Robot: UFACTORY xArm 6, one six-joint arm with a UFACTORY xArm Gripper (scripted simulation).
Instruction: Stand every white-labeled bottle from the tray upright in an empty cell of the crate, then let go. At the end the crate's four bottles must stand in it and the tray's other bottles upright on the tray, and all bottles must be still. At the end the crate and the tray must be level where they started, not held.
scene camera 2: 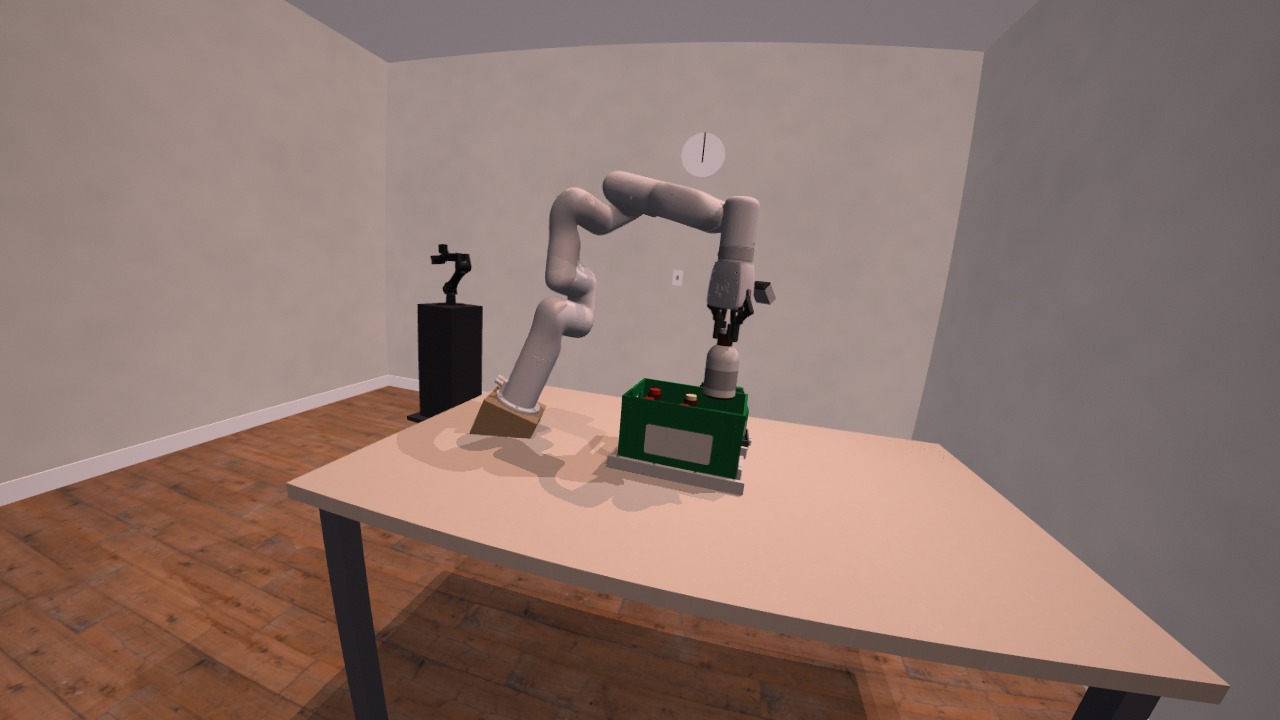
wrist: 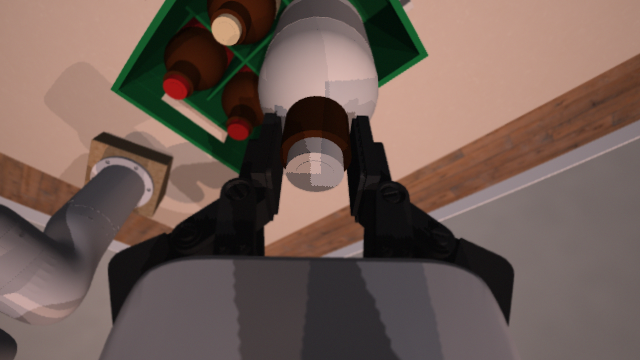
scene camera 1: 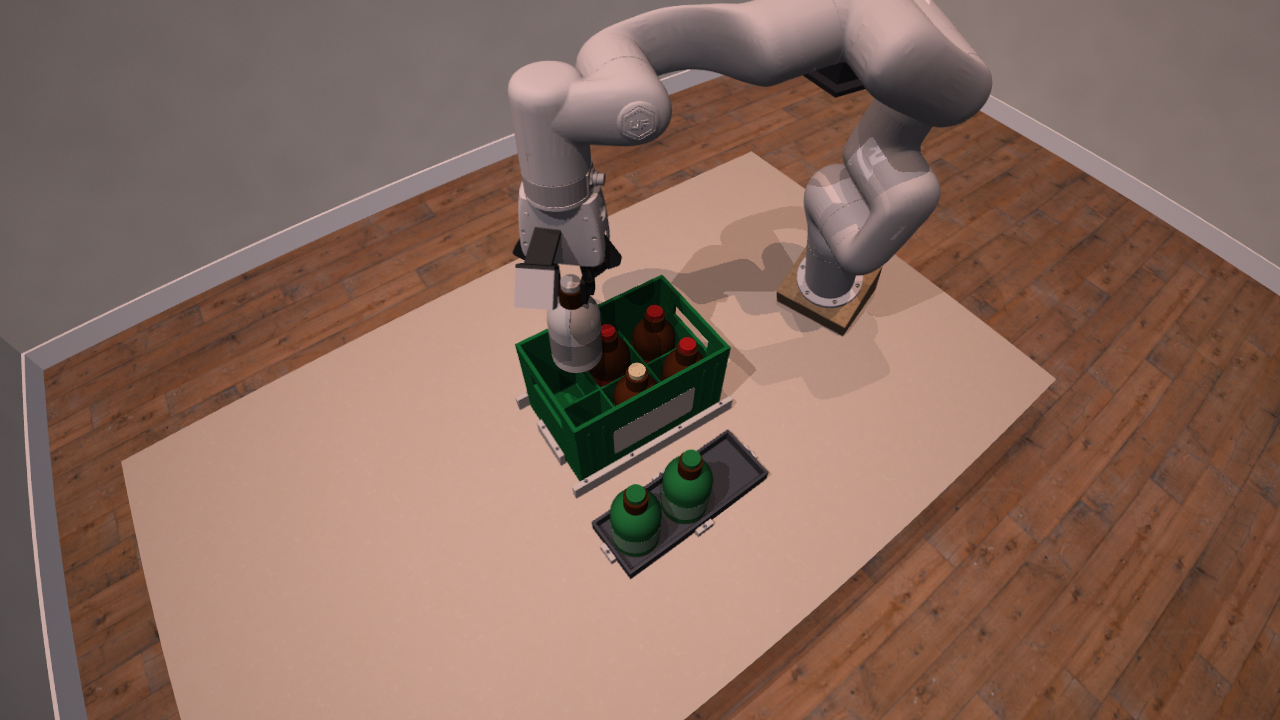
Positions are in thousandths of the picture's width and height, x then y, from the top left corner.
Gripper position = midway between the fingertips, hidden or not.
My gripper shows in scene camera 2 (566,473), in the wrist view (495,382) and in scene camera 1 (446,409).
